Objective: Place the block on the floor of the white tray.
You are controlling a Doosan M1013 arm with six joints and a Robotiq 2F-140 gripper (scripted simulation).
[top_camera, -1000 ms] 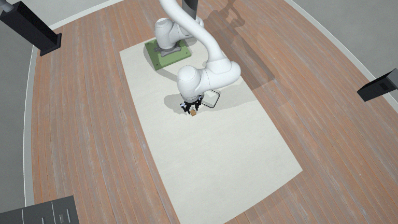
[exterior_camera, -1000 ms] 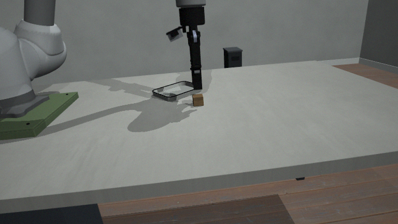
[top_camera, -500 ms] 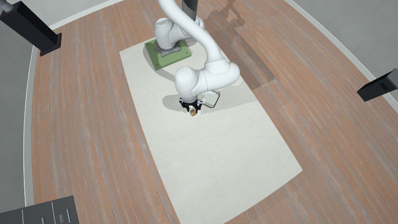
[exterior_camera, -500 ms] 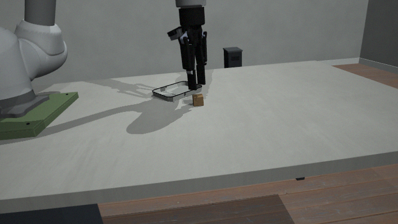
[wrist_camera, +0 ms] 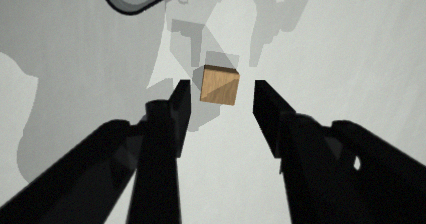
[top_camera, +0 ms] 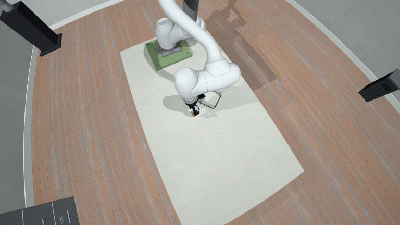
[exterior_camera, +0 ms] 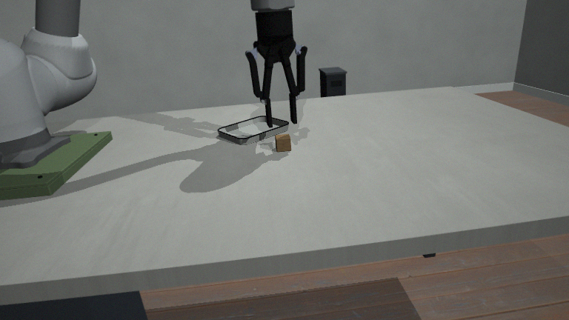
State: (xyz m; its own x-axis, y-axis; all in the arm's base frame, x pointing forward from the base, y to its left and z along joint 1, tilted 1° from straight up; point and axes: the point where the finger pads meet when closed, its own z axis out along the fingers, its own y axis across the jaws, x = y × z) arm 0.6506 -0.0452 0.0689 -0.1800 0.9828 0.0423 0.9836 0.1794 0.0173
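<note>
Now: hand 80 mm above the wooden block. Also, from my hand: white tray (70 mm behind, 140 mm to the left, 80 mm below).
</note>
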